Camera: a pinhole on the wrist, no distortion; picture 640 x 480 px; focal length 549.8 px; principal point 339.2 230.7 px. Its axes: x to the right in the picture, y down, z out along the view. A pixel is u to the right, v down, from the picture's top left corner.
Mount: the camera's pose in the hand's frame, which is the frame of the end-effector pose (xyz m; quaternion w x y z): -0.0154 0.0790 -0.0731 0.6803 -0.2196 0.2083 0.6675
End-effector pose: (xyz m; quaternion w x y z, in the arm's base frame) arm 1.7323 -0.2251 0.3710 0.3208 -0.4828 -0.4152 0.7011
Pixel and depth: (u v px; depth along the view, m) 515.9 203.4 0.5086
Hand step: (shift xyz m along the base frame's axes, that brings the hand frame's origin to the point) -0.2620 -0.2877 -0.4075
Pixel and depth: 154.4 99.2 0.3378
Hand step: -0.2830 -0.1038 -0.1341
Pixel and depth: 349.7 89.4 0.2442
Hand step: -0.1436 -0.0959 -0.1937
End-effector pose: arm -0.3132 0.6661 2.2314 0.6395 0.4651 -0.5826 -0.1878
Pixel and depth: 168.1 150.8 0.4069
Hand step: -0.3607 -0.0502 0.1544
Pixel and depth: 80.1 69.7 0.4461
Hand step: -0.4045 -0.1582 0.1469
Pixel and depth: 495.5 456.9 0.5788
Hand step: -0.5059 0.3604 0.2686
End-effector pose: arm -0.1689 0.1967 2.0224 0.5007 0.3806 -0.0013 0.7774
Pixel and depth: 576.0 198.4 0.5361
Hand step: -0.3155 -0.3640 0.3930
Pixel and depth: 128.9 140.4 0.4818
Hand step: 0.0813 -0.2238 0.4147
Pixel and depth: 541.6 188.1 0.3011
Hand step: -0.2043 -0.2071 0.2121
